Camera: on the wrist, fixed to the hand. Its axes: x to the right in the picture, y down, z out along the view.
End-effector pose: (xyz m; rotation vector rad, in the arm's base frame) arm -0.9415 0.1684 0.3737 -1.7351 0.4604 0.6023
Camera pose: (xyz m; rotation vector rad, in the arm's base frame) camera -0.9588 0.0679 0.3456 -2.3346 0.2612 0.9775
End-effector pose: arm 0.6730 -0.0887 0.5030 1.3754 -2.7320 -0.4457
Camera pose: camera 0.6433 -0.0803 0.6042 1.0633 -2.3072 -1.3195
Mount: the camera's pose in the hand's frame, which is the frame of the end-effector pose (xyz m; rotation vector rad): 0.0028 0.0559 -0.0898 -0.6960 -0.0968 0.0787
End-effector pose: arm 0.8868 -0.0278 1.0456 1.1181 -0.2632 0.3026
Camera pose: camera 0.8739 0.0767 1.0562 0.4354 -0.4573 0.2006
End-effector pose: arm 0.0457 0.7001 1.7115 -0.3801 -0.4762 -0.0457
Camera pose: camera 0.0949 0.7192 1.6198 -1.0871 -0.5327 -0.1179
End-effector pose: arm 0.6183 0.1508 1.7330 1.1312 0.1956 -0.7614
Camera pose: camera 0.6764 0.2393 1.7337 0.4385 0.3035 -0.6038
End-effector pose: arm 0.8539 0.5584 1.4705 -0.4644 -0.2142 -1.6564
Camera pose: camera 0.8928 0.5117 1.3838 -1.0609 0.3228 -1.6037
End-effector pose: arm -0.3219 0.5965 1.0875 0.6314 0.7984 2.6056
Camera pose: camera -0.3801 0.5144 1.0548 0.5675 -0.1820 2.6430
